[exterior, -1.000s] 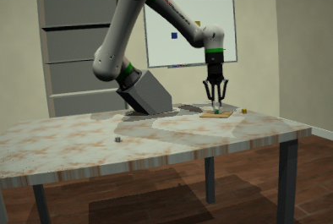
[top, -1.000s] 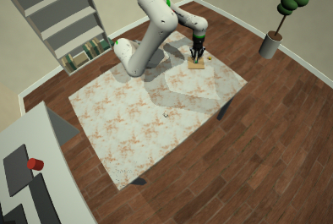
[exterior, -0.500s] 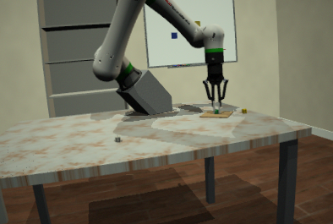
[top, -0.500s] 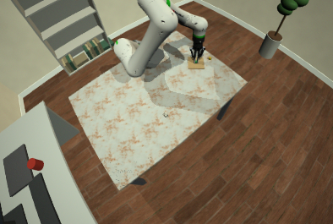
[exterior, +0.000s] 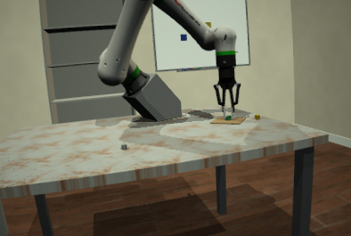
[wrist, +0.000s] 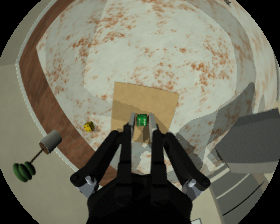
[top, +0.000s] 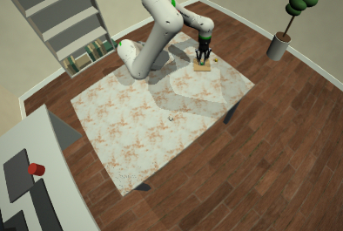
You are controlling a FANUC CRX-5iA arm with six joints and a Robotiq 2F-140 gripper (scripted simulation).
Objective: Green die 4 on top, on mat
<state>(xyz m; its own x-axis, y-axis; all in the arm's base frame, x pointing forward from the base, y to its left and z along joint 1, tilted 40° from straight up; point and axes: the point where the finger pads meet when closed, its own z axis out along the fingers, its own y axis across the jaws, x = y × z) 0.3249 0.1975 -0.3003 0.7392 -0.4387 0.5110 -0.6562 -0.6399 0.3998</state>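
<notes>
The green die lies 3 cm below my hand. Round my hand: tan mat 4 cm below; then grey die 54 cm to the right, 15 cm ahead, 3 cm below; then yellow die 12 cm to the left, 7 cm ahead, 3 cm below.
</notes>
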